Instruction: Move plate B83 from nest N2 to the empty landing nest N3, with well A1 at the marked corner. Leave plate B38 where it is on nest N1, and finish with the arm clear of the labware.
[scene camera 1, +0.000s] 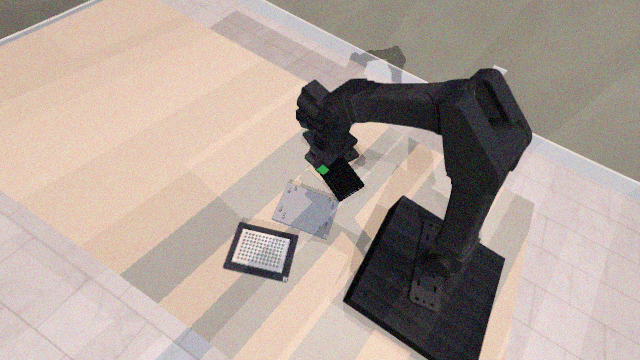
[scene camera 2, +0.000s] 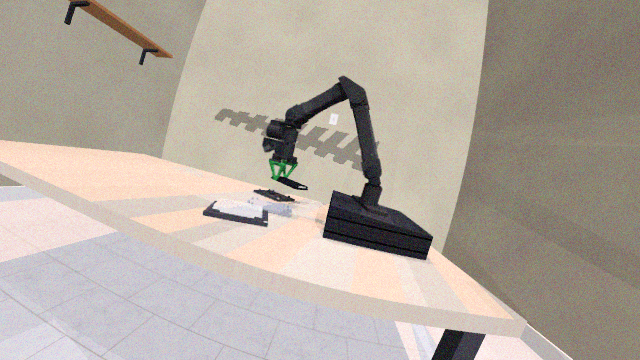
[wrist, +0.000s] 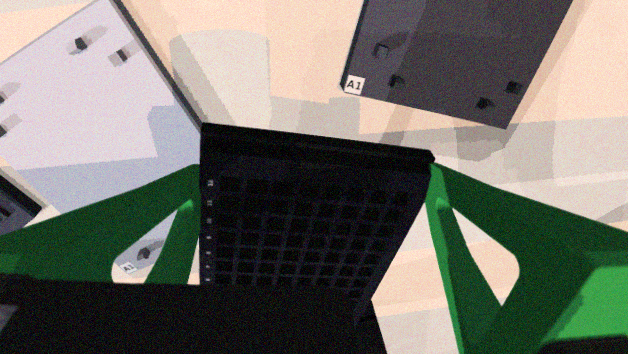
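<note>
My gripper (scene camera 1: 333, 165) (scene camera 2: 281, 177) (wrist: 314, 177) is shut on the black plate B83 (scene camera 1: 343, 181) (scene camera 2: 295, 184) (wrist: 310, 225), holding it in the air, off the nests. Column 12 is at its far edge in the wrist view; its A1 end is hidden. The empty light grey nest N3 (scene camera 1: 306, 207) (scene camera 2: 272, 206) (wrist: 85, 100) lies lower, to the left in the wrist view, with its A1 corner mark at lower right. The empty dark nest N2 (scene camera 2: 274, 195) (wrist: 450, 55) is at upper right there. White plate B38 (scene camera 1: 262, 250) (scene camera 2: 239, 209) sits on dark nest N1 (scene camera 1: 255, 273) (scene camera 2: 235, 219).
The arm's black base box (scene camera 1: 385, 280) (scene camera 2: 375, 235) stands on the wooden table (scene camera 1: 125, 125) (scene camera 2: 300, 255), right of the nests in both scene views. A corner of nest N1 (wrist: 15, 215) shows at the wrist view's left edge. The light nest lies between N1 and the dark nest.
</note>
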